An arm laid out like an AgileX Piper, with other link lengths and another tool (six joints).
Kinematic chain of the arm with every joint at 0, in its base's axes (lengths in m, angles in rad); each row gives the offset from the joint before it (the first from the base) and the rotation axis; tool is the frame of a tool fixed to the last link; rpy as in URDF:
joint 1: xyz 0 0 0.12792 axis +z
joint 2: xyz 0 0 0 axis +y
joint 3: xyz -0.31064 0 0.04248 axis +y
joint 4: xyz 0.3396 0 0.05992 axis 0.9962 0 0.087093
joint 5: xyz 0 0 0 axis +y
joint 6: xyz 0.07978 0 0.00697 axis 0.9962 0 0.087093
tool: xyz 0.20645 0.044 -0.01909 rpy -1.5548 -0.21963 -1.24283
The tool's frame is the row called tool.
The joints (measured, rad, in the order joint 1, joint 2, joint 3, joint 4, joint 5, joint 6), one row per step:
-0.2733, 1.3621, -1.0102, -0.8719, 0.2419, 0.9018
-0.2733, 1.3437, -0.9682, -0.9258, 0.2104, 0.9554
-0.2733, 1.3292, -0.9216, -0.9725, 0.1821, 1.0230
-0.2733, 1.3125, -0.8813, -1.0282, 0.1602, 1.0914
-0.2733, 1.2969, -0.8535, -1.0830, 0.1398, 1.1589
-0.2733, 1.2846, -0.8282, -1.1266, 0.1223, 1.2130
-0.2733, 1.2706, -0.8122, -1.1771, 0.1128, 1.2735
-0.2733, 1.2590, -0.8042, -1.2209, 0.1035, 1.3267
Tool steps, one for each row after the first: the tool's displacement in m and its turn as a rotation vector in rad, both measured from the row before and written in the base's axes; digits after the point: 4 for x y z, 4 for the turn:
-0.0049, 0.0062, -0.0071, 0.0015, -0.0060, 0.0170
-0.0058, 0.0075, -0.0125, 0.0238, -0.0016, 0.0087
-0.0061, 0.0060, -0.0089, 0.0150, -0.0022, 0.0077
-0.0037, 0.0055, -0.0029, 0.0132, -0.0106, 0.0079
-0.0037, 0.0052, -0.0044, 0.0130, -0.0049, 0.0081
-0.0026, 0.0029, 0.0009, 0.0084, -0.0110, 0.0019
-0.0008, 0.0026, 0.0039, 0.0071, -0.0148, 0.0029

